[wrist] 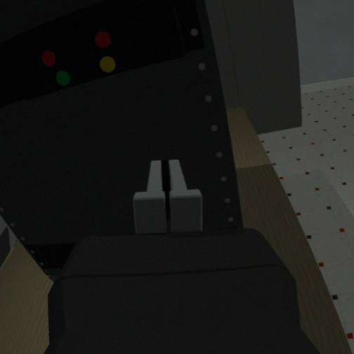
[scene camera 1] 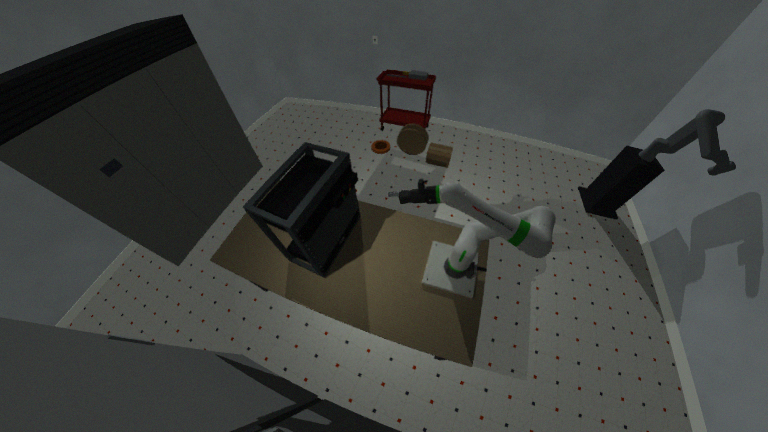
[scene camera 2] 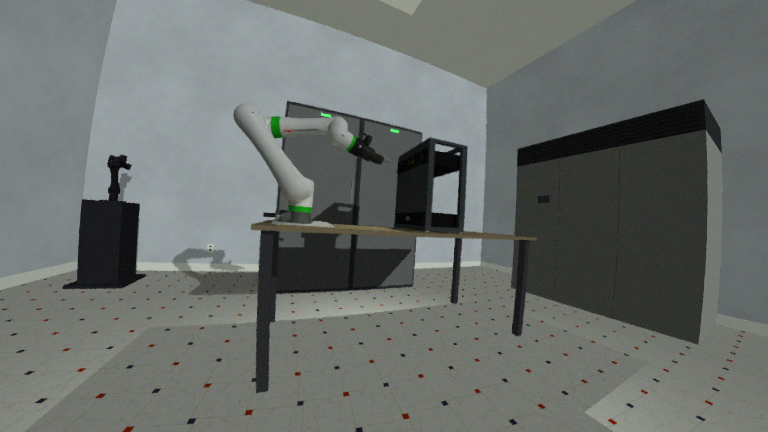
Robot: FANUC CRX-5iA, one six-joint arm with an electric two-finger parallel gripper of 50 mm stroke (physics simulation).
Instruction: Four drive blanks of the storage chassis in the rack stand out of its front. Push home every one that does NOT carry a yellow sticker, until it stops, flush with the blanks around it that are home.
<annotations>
A rack (wrist: 97, 97) is 0.42 m from the lens.
</annotations>
